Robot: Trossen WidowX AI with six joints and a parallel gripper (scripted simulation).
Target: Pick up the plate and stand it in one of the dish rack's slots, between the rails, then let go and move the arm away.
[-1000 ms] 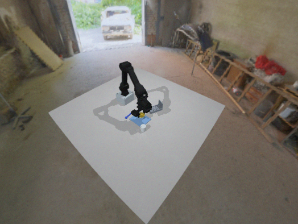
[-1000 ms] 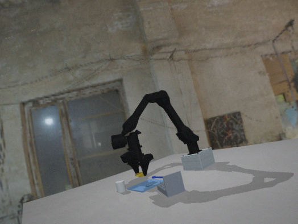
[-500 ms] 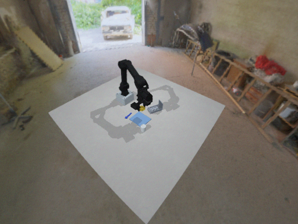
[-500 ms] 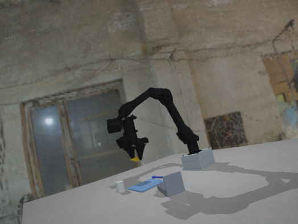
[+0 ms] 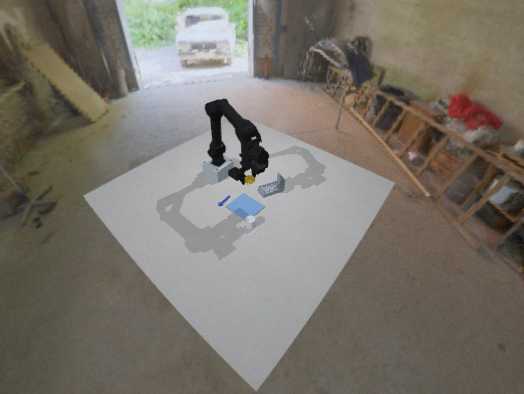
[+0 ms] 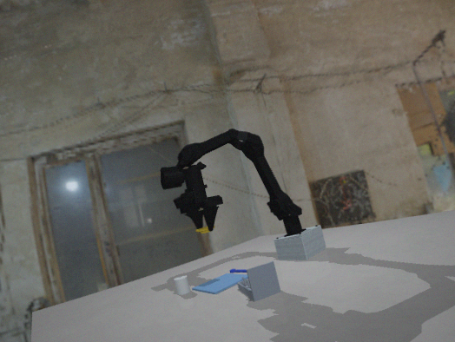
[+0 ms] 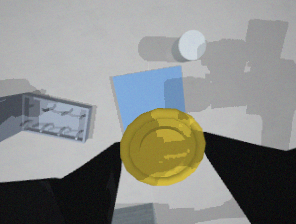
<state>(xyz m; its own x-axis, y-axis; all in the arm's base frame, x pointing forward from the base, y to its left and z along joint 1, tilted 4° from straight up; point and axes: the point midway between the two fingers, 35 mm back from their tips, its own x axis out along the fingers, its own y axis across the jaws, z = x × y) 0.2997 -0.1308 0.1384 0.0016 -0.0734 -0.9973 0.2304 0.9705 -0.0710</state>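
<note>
The grey dish rack is 3 cm ahead of my gripper tip, 18 cm to the left of it and 15 cm below it. Round my gripper tip: yellow plate (1 cm above); then blue mat (2 cm behind, 1 cm to the right, 18 cm below); then white cup (7 cm ahead, 10 cm to the right, 15 cm below).
</note>
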